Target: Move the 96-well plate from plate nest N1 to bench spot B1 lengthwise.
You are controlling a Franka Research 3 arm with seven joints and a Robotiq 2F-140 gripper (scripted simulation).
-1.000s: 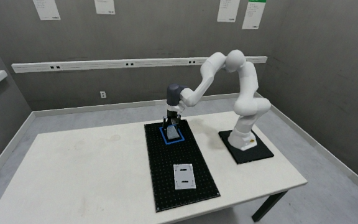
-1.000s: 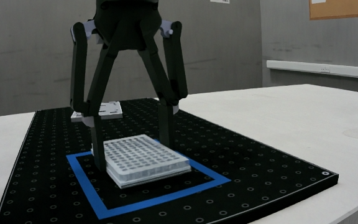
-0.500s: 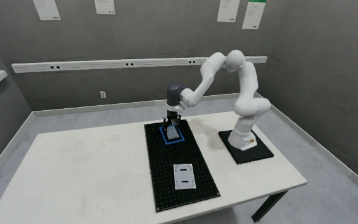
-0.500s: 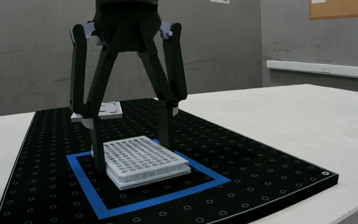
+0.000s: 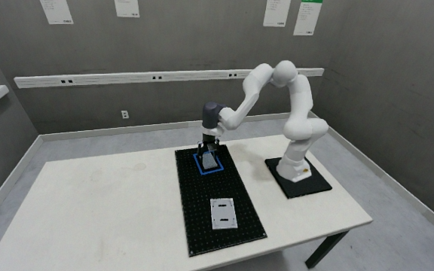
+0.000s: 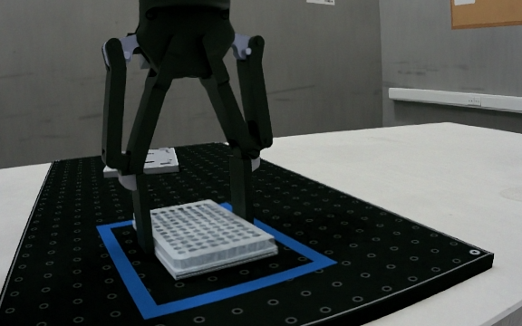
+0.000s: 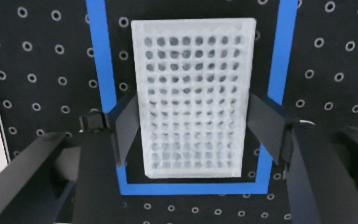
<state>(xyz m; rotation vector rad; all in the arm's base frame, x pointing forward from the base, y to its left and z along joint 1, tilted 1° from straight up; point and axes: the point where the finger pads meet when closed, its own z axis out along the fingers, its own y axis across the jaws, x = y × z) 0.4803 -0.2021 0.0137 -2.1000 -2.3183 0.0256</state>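
The clear 96-well plate lies 20 mm below my hand. The rest, counted from my hand: plate nest N1 (10 mm ahead, 380 mm to the left, 30 mm below).
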